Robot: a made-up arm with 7 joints.
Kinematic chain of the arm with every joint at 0, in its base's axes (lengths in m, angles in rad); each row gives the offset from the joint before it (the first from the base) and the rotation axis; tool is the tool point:
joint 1: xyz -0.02 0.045 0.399 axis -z
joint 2: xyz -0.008 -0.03 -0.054 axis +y
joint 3: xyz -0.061 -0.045 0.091 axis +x
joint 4: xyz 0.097 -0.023 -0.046 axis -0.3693 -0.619 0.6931
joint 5: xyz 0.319 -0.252 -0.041 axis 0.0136 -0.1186 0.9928
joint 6: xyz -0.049 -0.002 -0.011 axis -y
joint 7: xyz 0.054 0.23 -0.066 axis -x
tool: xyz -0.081 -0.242 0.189
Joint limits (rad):
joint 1: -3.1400..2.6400
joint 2: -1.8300..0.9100
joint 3: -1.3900..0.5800
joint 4: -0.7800..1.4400
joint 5: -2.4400..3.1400
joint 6: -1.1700..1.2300
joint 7: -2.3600..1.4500
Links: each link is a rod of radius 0.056 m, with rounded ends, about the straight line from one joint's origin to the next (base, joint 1, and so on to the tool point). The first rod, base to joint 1, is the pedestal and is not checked.
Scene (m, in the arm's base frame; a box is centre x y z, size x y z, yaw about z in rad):
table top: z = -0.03
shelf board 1: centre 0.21 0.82 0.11 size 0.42 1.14 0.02 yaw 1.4
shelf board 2: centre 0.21 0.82 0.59 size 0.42 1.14 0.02 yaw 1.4
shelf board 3: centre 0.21 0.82 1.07 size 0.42 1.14 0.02 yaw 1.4
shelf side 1: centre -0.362 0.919 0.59 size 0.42 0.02 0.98 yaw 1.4
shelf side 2: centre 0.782 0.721 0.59 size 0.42 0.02 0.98 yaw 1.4
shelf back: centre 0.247 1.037 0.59 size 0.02 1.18 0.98 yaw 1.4
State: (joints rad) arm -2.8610 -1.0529 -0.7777 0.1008 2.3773 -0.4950 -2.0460
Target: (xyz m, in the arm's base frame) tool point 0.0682 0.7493 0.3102
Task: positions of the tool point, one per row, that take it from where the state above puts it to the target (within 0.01 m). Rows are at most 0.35 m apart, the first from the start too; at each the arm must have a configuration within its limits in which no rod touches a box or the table.
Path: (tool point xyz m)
1: 0.3453 0.5999 0.8329
2: 0.5103 0.3474 0.7995
3: 0.5361 0.0799 0.7430
4: 0.4602 0.3519 0.5971
5: 0.2541 0.5029 0.4421
6: 0.0237 0.4912 0.3102
7: 0.0366 0.5802 0.2933
8: 0.0526 0.6671 0.2930
9: 0.0682 0.7493 0.3102

